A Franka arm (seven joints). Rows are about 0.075 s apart.
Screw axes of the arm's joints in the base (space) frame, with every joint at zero. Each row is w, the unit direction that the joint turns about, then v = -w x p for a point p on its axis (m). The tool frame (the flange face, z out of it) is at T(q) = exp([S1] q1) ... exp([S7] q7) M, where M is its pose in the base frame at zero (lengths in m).
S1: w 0 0 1 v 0.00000 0.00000 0.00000
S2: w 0 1 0 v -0.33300 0.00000 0.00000
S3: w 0 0 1 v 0.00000 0.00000 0.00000
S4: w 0 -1 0 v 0.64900 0.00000 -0.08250
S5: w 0 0 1 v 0.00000 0.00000 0.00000
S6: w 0 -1 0 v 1.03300 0.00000 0.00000
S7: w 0 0 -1 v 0.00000 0.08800 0.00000
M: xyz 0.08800 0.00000 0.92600 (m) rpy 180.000 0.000 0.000 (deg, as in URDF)
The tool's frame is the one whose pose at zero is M.
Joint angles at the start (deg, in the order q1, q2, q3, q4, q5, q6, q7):
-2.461 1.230 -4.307 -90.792 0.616 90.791 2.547
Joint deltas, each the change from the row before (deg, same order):
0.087 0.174 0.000 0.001 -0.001 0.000 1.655
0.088 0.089 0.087 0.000 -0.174 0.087 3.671
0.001 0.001 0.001 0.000 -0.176 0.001 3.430
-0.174 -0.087 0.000 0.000 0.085 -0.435 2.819
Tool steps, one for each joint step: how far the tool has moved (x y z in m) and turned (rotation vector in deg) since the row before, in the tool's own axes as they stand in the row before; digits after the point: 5 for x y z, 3 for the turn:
0.00082 -0.00094 0.00168 -0.026 -0.172 1.570
0.00049 -0.00145 0.00074 -0.182 0.016 3.494
0.00005 0.00030 0.00001 -0.174 0.029 3.425
-0.00091 0.00179 -0.00018 0.017 -0.360 2.993

